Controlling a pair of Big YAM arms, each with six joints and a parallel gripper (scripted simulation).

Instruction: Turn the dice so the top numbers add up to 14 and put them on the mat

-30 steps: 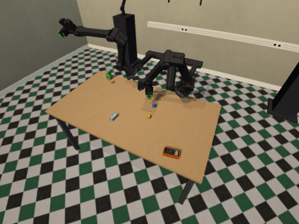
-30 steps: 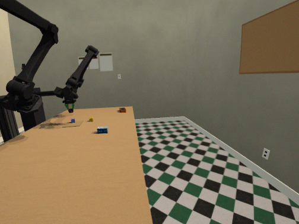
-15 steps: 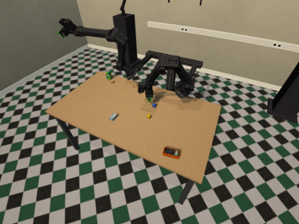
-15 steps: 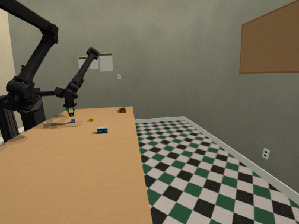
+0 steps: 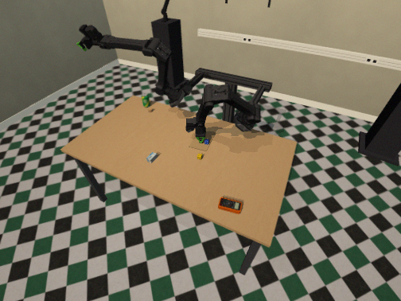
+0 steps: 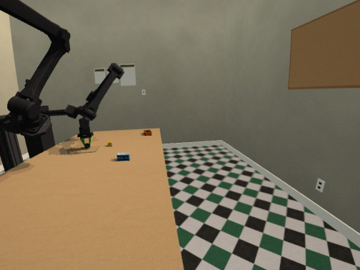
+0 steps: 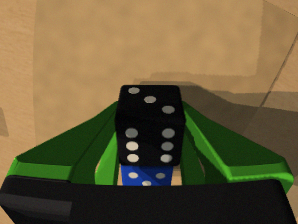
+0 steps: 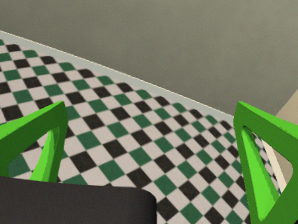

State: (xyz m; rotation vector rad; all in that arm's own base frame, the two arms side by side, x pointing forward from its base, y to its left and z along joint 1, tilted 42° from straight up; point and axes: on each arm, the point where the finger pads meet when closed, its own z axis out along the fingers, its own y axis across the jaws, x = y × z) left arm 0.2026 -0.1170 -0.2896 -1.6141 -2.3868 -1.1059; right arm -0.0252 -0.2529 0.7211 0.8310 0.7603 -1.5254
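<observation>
Right now my left hand is 20 mm above the tan mat. Also, from my left hand: blue die (20 mm behind, 40 mm to the left, 10 mm below); black die (right at my left hand); yellow die (140 mm ahead, 70 mm to the left, 10 mm below).
</observation>
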